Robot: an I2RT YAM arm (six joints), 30 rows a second.
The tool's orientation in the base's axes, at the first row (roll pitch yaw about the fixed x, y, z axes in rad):
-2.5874 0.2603 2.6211
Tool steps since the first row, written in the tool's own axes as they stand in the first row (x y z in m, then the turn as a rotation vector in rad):
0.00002 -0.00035 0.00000 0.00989 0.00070 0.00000
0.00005 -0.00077 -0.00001 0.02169 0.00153 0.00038
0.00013 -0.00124 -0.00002 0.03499 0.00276 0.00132
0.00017 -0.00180 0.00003 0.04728 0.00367 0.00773
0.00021 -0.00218 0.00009 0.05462 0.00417 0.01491
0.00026 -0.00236 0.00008 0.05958 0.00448 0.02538
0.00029 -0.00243 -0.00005 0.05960 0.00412 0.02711
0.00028 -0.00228 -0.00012 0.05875 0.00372 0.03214
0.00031 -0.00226 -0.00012 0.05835 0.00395 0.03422
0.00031 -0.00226 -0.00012 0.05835 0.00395 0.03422
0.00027 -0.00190 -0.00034 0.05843 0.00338 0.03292
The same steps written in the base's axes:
-0.00021 -0.00023 0.00017 -0.00791 0.00522 -0.00290
-0.00046 -0.00049 0.00039 -0.01738 0.01123 -0.00667
-0.00078 -0.00076 0.00061 -0.02794 0.01792 -0.01149
-0.00112 -0.00114 0.00085 -0.03821 0.02081 -0.02039
-0.00136 -0.00141 0.00098 -0.04461 0.02061 -0.02843
-0.00150 -0.00150 0.00107 -0.04935 0.01728 -0.03847
-0.00155 -0.00146 0.00120 -0.04969 0.01607 -0.03971
-0.00146 -0.00133 0.00119 -0.04955 0.01255 -0.04342
-0.00147 -0.00130 0.00117 -0.04924 0.01134 -0.04514
-0.00147 -0.00130 0.00117 -0.04924 0.01134 -0.04514
-0.00123 -0.00095 0.00118 -0.04952 0.01173 -0.04381

